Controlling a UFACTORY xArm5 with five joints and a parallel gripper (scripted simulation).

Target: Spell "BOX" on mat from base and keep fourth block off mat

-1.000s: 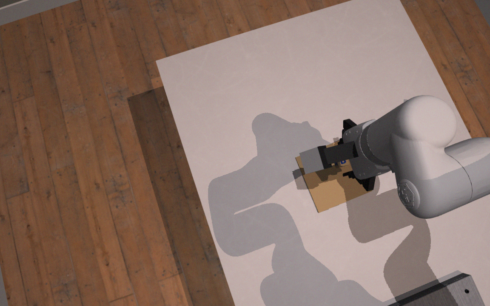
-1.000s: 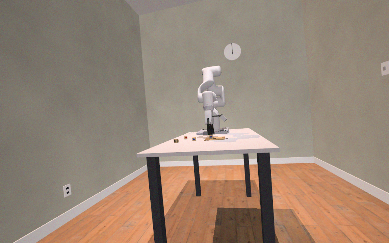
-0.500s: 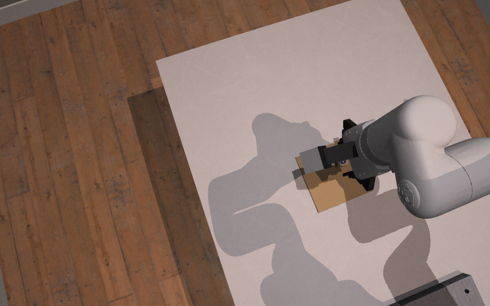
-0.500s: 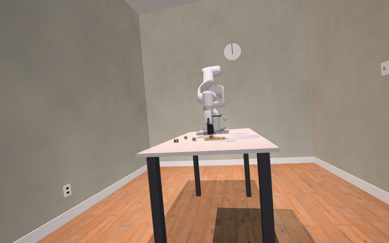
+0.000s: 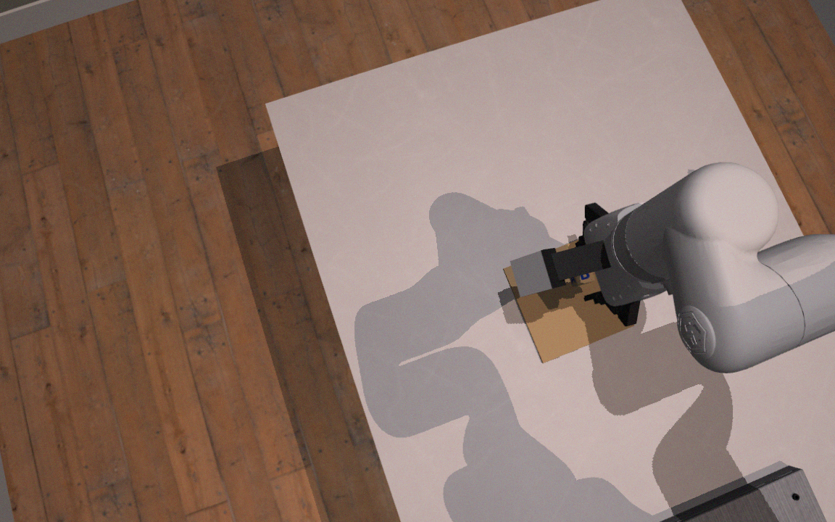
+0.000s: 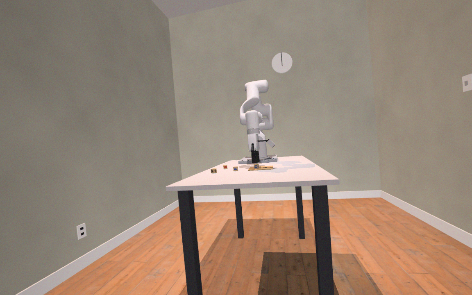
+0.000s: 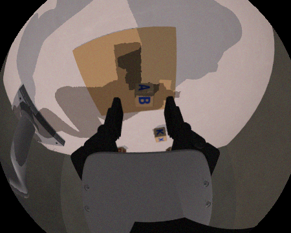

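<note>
My hand is 5 cm above the tan mat, 2 cm to the right of it and 2 cm past it.
</note>
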